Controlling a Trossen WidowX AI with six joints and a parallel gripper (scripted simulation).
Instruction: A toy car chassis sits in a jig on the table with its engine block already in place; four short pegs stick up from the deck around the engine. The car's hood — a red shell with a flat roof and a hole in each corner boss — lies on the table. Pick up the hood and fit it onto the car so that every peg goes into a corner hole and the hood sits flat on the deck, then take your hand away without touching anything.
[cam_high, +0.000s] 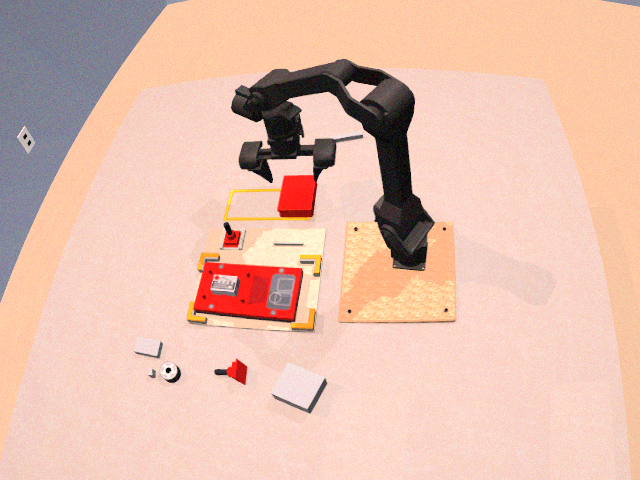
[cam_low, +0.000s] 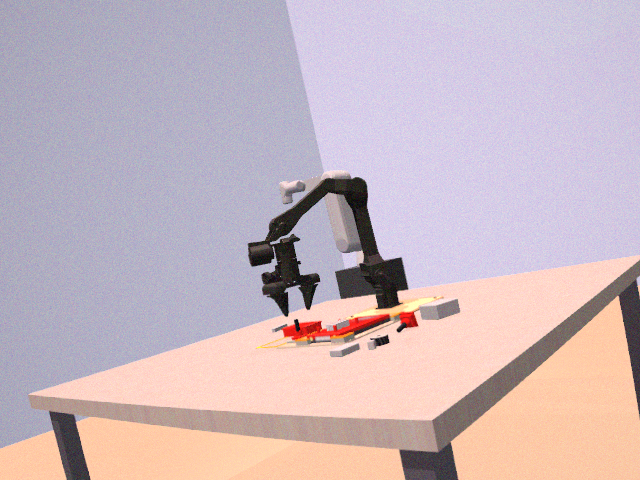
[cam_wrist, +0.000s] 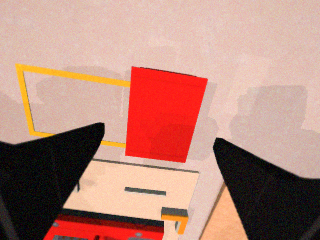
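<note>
Now: the red hood 4 cm below my gripper tip. Also, from my gripper tip: socket (12 cm to the left, 11 cm ahead, 2 cm below); grey engine block (25 cm to the left, 8 cm ahead, 3 cm below); thin grey rod (19 cm to the right, 7 cm behind, 5 cm below).
</note>
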